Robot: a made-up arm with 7 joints.
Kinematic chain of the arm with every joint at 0, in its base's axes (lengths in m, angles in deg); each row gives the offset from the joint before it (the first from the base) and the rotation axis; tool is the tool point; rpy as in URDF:
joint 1: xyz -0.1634 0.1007 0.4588 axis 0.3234 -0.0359 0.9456
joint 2: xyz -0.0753 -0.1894 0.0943 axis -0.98 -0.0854 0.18
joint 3: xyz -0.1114 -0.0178 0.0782 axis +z
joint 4: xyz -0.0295 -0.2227 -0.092 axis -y
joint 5: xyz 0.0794 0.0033 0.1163 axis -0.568 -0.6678 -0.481
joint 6: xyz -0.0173 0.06 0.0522 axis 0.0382 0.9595 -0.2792
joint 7: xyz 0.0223 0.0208 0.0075 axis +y
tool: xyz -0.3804 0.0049 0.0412 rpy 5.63 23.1 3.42
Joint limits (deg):
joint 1: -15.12..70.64
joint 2: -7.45..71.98
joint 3: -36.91..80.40
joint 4: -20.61..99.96
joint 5: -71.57..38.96
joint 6: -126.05..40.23
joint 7: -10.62..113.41
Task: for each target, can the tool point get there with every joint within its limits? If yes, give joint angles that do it. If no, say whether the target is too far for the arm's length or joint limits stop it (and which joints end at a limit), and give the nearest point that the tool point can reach.
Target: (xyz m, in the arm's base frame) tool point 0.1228 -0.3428 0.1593
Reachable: yes | joints 63.45 15.87 -9.62 86.17 -7.63 -64.82 26.32
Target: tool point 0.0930 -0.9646 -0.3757
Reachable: no: too far | nearest point 0.0672 -0.6839 0.0223 | short by 0.488 m
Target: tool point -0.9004 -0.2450 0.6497
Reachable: yes | joints -2.48 18.59 -9.20 62.76 -23.11 12.54 13.59
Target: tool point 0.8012 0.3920 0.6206
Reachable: no: joint limits stop it (at a limit: joint 1, joint 3, joint 4, joint 5) | nearest point 0.5733 0.1035 0.5717 | short by 0.371 m
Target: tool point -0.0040 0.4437 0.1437
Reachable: no: joint limits stop it (at a limit: joint 2, joint 3, joint 4, joint 5, joint 7) | nearest point -0.0431 0.3507 0.2401 | short by 0.140 m
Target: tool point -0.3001 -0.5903 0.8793
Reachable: yes | joints 24.66 9.25 46.07 38.26 4.21 4.70 60.18
